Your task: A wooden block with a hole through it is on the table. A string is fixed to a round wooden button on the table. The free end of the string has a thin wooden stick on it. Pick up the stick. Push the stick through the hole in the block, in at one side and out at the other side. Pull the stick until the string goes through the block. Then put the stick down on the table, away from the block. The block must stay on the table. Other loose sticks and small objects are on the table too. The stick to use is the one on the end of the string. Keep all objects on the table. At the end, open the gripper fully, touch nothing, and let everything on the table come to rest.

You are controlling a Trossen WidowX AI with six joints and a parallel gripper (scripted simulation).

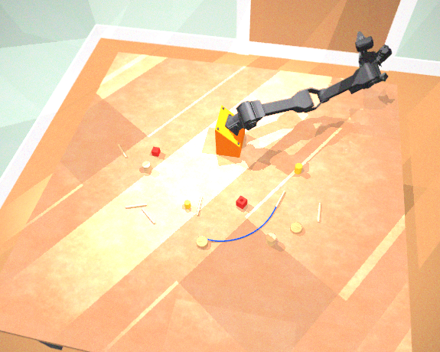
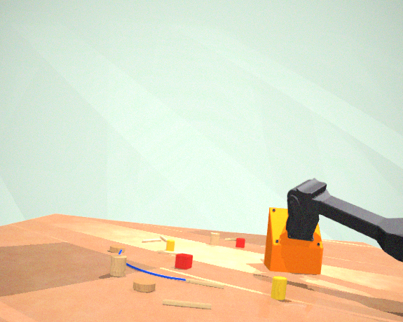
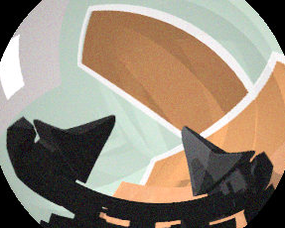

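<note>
Right now the red cube is 74 cm ahead of my gripper tip, 32 cm to the right of it and 20 cm below it. Also, from my gripper tip: loose stick: 69 cm ahead, 21 cm below, 5 cm to the right; then thin wooden stick: 70 cm ahead, 21 cm below, 19 cm to the right; then round wooden button: 92 cm ahead, 41 cm to the right, 21 cm below.
</note>
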